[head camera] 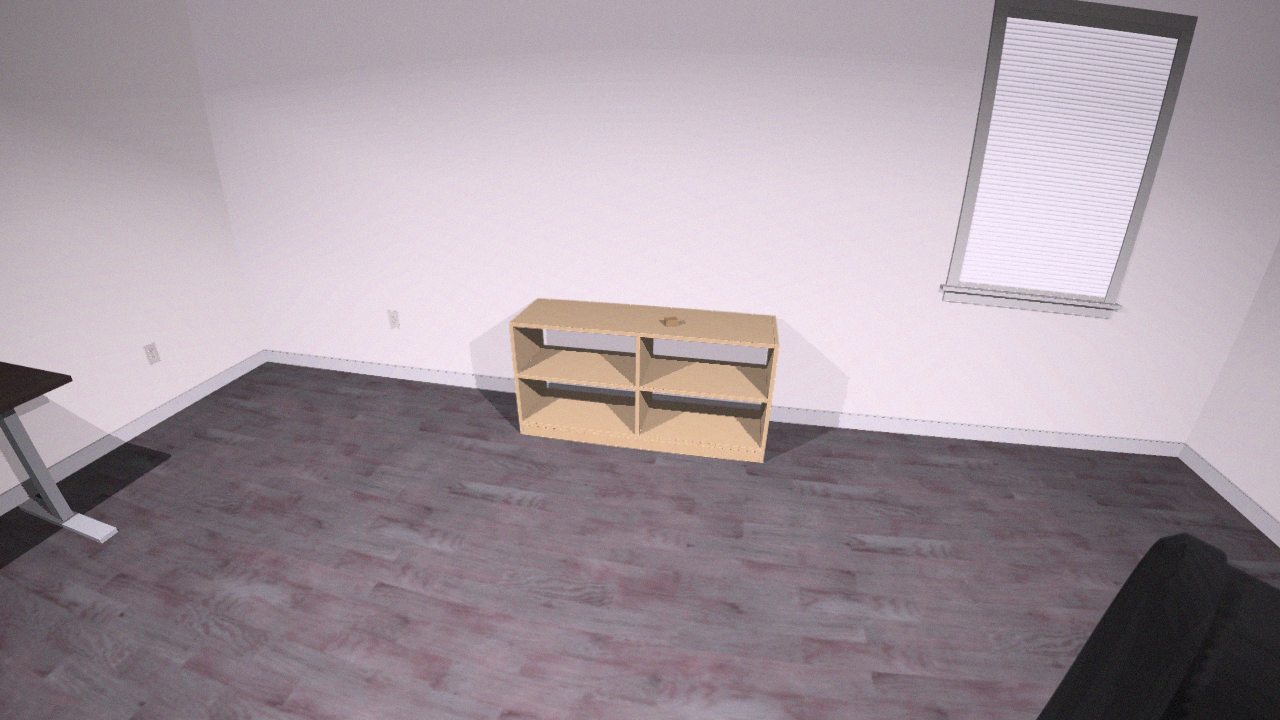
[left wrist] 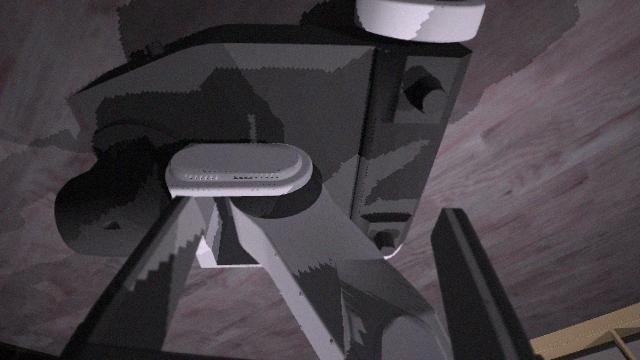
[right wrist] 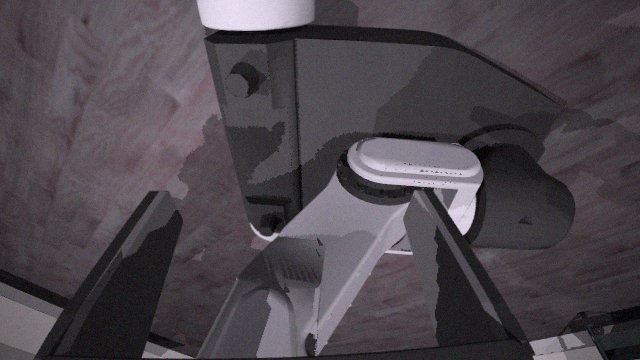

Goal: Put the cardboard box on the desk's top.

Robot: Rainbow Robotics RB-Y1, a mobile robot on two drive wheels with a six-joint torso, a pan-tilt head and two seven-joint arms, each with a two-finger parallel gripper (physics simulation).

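Places are measured from the robot's base along level axes (x ahead, y left, z up), in centimetres.
Where they show: left gripper, fingertip midpoint: (left wrist: 315, 216); right gripper, fingertip midpoint: (right wrist: 294, 205).
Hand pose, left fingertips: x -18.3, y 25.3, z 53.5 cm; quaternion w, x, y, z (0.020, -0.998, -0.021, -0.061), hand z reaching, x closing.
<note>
After its pixels a point has its place.
A small brown object (head camera: 670, 321) {x 157.8, y -142.1, z 63.6 cm}, which looks like the cardboard box, sits on top of the light wood shelf unit (head camera: 638, 385) {x 159.6, y -126.2, z 35.2 cm}, a little right of its middle; it is too small to make out in detail. The desk (head camera: 26, 385) {x 229.6, y 110.9, z 72.1 cm} shows in part at the left edge of the head view, with a dark top and a grey leg. My left gripper (left wrist: 315, 216) {x -18.3, y 25.3, z 53.5 cm} is open, its fingers wide apart with nothing between them, far from the box. My right gripper (right wrist: 294, 205) {x -14.0, y -23.7, z 53.7 cm} is open and empty too, also far from the box.
The shelf unit also shows at the lower right of the left wrist view (left wrist: 575, 340) {x 145.7, y -139.5, z 7.9 cm}. It stands near the back wall (head camera: 581, 179) {x 215.0, y -130.4, z 121.7 cm}. A window (head camera: 1065, 161) {x 53.9, y -282.6, z 145.5 cm} is at the right. Part of my right arm (head camera: 1163, 644) {x -17.6, y -18.9, z 136.6 cm} fills the lower right corner. My base (left wrist: 320, 100) {x -15.5, y 13.8, z 16.9 cm} (right wrist: 350, 85) {x -17.0, y -15.4, z 17.0 cm} shows below both grippers.
</note>
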